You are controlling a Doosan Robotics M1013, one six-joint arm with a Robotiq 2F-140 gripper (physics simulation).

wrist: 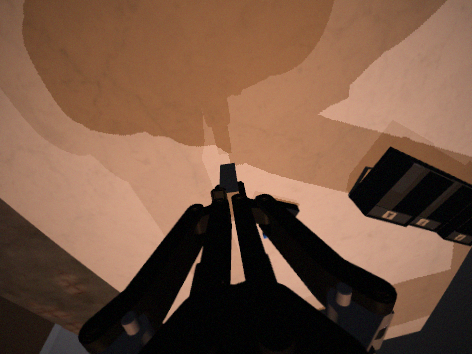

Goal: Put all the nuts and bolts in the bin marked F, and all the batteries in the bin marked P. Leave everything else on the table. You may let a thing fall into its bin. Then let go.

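Frame: origin at the arm's base, x up, y left, z back, level; metres.
Where they show: gripper, fingertip midpoint: (229, 175).
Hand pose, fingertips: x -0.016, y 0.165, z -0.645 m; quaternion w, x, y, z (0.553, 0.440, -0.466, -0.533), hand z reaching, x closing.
After its pixels a point has its place.
My gripper (229, 175) {x -0.016, y 0.166, z -0.645 m} is shut and empty, its two fingertips together near the middle of the wrist view. A small bit of a blue thing (265, 236) {x -0.037, y 0.132, z -0.506 m} shows between the bars of the right finger; the rest is hidden, and I cannot tell for sure what it is. No nut or bolt shows in the view. Black joined boxes or bins (400, 192) {x -0.035, y -0.068, z -0.552 m} with small pale labels stand at the right; I cannot read their letters surely.
A dark block-like object (289, 207) {x -0.037, y 0.094, z -0.560 m} lies on the table (125, 220) {x -0.047, y 0.328, z -0.578 m}, partly hidden behind the right finger. A dark blue-grey surface (452, 305) fills the lower right corner. The table's edge runs across the lower left, with a darker brown side (45, 260) beyond it.
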